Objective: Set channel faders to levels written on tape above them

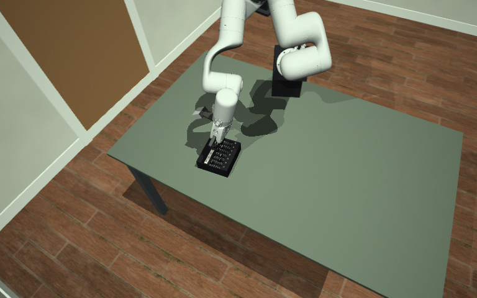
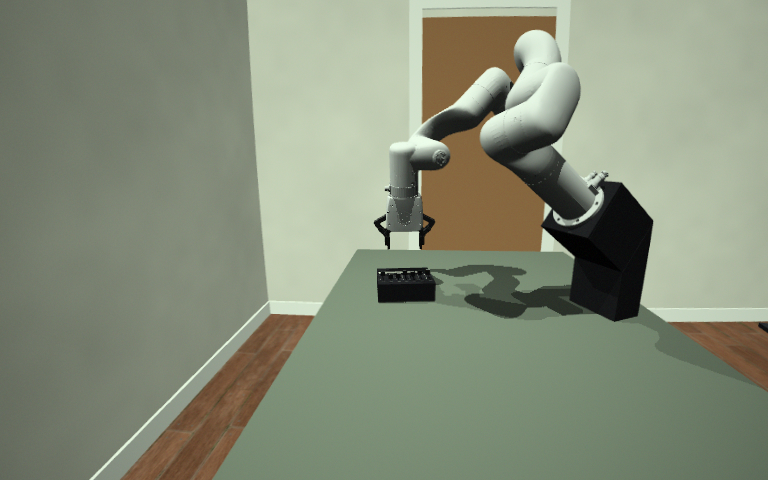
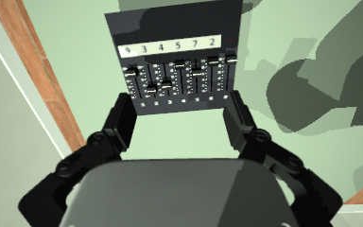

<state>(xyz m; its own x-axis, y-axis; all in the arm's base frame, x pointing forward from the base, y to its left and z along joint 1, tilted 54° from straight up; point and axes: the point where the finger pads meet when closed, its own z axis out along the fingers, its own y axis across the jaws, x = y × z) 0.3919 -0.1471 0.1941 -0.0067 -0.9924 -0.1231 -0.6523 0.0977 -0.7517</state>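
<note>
My hand is 40 mm past the channel 6 cap, 30 mm to the left of it and 90 mm above it. Also, from my hand: master cap: 60 mm behind, 40 mm to the right, 90 mm below.
</note>
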